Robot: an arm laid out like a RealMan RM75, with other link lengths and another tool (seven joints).
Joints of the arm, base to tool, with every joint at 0 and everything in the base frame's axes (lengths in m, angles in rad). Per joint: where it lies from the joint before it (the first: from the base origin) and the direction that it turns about. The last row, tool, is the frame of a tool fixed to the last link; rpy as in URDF.
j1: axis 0 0 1 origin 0 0 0.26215
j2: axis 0 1 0 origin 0 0 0
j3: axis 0 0 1 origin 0 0 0.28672
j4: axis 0 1 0 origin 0 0 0
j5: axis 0 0 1 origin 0 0 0.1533
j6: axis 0 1 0 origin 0 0 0
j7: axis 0 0 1 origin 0 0 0.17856
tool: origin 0.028 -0.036 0.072 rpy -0.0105 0 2.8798
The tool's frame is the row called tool.
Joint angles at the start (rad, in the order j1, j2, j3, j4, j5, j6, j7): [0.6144, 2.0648, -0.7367, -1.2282, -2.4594, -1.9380, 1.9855]
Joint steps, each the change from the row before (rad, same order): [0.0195, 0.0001, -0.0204, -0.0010, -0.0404, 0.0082, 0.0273]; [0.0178, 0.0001, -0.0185, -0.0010, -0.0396, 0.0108, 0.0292]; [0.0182, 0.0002, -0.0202, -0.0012, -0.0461, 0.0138, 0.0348]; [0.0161, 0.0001, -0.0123, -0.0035, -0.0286, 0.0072, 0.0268]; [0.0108, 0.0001, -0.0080, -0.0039, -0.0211, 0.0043, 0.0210]
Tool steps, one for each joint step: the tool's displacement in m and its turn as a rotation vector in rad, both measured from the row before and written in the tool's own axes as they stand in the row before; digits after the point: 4 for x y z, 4 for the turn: [-0.0030, 0.0037, -0.0004, -0.0063, -0.0474, 0.0095]; [-0.0031, 0.0045, -0.0010, -0.0122, -0.0448, 0.0131]; [-0.0042, 0.0056, -0.0017, -0.0190, -0.0505, 0.0184]; [-0.0004, 0.0045, -0.0018, -0.0156, -0.0300, 0.0103]; [-0.0006, 0.0032, -0.0017, -0.0128, -0.0213, 0.0099]
